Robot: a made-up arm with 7 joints. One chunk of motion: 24 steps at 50 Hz.
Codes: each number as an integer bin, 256 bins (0 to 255) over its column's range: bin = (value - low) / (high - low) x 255, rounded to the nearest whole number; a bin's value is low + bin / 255 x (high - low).
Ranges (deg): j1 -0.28..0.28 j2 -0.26..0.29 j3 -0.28..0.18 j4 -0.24..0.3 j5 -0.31..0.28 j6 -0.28..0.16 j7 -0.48..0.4
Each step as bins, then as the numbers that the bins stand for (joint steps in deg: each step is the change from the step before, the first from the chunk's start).
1 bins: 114 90 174 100 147 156 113
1 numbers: -0.030 -0.066 0.034 -0.028 0.030 -0.011 -0.090
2 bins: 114 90 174 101 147 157 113
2 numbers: -0.030 -0.066 0.034 -0.026 0.030 -0.009 -0.090
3 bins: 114 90 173 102 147 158 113
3 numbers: -0.030 -0.066 0.032 -0.024 0.030 -0.007 -0.090
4 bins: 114 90 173 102 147 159 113
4 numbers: -0.030 -0.066 0.032 -0.024 0.030 -0.006 -0.090
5 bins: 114 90 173 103 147 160 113
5 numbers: -0.030 -0.066 0.032 -0.022 0.030 -0.004 -0.090
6 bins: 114 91 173 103 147 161 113
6 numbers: -0.030 -0.064 0.032 -0.022 0.030 -0.002 -0.090
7 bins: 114 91 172 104 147 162 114
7 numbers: -0.030 -0.064 0.030 -0.020 0.030 0.000 -0.087
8 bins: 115 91 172 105 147 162 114
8 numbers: -0.027 -0.064 0.030 -0.018 0.030 0.000 -0.087
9 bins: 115 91 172 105 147 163 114
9 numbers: -0.027 -0.064 0.030 -0.018 0.030 0.001 -0.087
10 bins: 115 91 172 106 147 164 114
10 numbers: -0.027 -0.064 0.030 -0.016 0.030 0.003 -0.087
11 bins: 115 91 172 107 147 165 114
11 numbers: -0.027 -0.064 0.030 -0.013 0.030 0.005 -0.087
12 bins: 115 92 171 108 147 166 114
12 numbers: -0.027 -0.062 0.028 -0.011 0.030 0.006 -0.087
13 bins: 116 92 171 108 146 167 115
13 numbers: -0.025 -0.062 0.028 -0.011 0.028 0.008 -0.083
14 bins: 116 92 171 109 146 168 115
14 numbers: -0.025 -0.062 0.028 -0.009 0.028 0.010 -0.083
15 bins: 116 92 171 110 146 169 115
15 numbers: -0.025 -0.062 0.028 -0.007 0.028 0.012 -0.083
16 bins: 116 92 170 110 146 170 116
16 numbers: -0.025 -0.062 0.027 -0.007 0.028 0.013 -0.080
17 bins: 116 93 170 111 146 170 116
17 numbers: -0.025 -0.059 0.027 -0.005 0.028 0.013 -0.080
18 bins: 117 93 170 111 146 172 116
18 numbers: -0.023 -0.059 0.027 -0.005 0.028 0.017 -0.080
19 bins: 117 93 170 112 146 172 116
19 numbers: -0.023 -0.059 0.027 -0.003 0.028 0.017 -0.080
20 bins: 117 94 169 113 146 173 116
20 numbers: -0.023 -0.057 0.025 -0.001 0.028 0.019 -0.080
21 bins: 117 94 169 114 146 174 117
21 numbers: -0.023 -0.057 0.025 0.001 0.028 0.020 -0.076
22 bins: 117 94 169 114 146 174 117
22 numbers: -0.023 -0.057 0.025 0.001 0.028 0.020 -0.076
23 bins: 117 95 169 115 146 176 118
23 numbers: -0.023 -0.055 0.025 0.004 0.028 0.024 -0.073
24 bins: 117 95 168 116 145 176 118
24 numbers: -0.023 -0.055 0.023 0.006 0.025 0.024 -0.073
